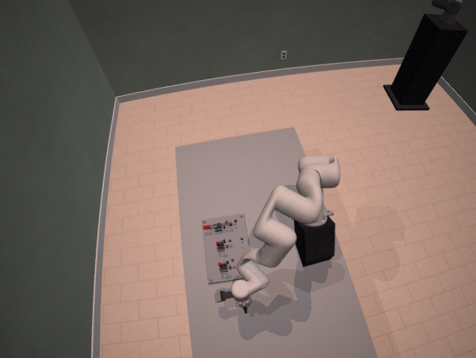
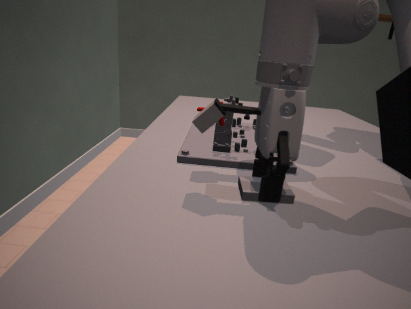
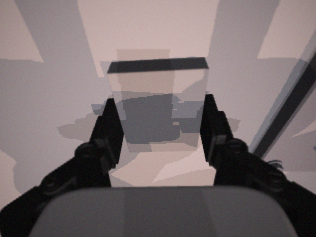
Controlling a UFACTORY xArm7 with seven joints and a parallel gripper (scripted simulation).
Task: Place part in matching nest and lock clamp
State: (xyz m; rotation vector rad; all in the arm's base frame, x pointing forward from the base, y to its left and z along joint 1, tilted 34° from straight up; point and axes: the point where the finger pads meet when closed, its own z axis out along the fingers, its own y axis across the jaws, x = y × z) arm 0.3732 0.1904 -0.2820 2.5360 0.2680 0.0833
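Right now the grey part is 10 mm below my hand. From my hand the other things lie so: fixture plate: 70 mm ahead, 260 mm to the right, 10 mm below.
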